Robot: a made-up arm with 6 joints.
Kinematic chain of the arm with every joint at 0, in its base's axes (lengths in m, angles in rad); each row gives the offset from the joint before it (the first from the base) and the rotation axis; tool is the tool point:
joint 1: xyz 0 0 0.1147 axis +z
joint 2: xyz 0 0.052 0 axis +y
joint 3: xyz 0 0 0.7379 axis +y
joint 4: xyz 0 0 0.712 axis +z
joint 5: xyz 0 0 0 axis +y
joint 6: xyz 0 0 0.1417 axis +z
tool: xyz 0 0 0
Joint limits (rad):
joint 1: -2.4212..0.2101
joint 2: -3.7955..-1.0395
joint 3: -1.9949..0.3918
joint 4: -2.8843..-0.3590
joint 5: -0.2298..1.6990
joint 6: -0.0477..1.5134
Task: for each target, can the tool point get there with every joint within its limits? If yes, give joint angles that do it. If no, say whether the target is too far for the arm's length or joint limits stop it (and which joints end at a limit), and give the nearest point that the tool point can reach.
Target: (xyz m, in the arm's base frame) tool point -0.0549 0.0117 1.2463
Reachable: no: joint limits stop it (at a limit: joint 2, joint 3, joint 4, joint 5) | nearest point -0.9290 0.1980 1.1213 | short by 0.902 m
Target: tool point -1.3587 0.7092 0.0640
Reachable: yes | joints -0.4870 -1.3578 -0.4951 -1.1499 0.4921 0.7163
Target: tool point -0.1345 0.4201 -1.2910
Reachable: yes | joints -1.4430 -2.9184 0.0901 -1.2358 1.4003 1.0053
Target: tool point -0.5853 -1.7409 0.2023
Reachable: no: too far | nearest point -0.3881 -1.1545 -0.0980 | short by 0.688 m
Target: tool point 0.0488 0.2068 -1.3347
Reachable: yes | joints -1.9993 -2.6408 -0.7145 -1.2844 0.7591 0.4077
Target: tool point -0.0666 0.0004 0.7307
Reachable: no: joint limits stop it (at a limit: joint 1, joint 2, joint 3, joint 4) | nearest point -0.4988 -0.4597 0.2414 | short by 0.799 m
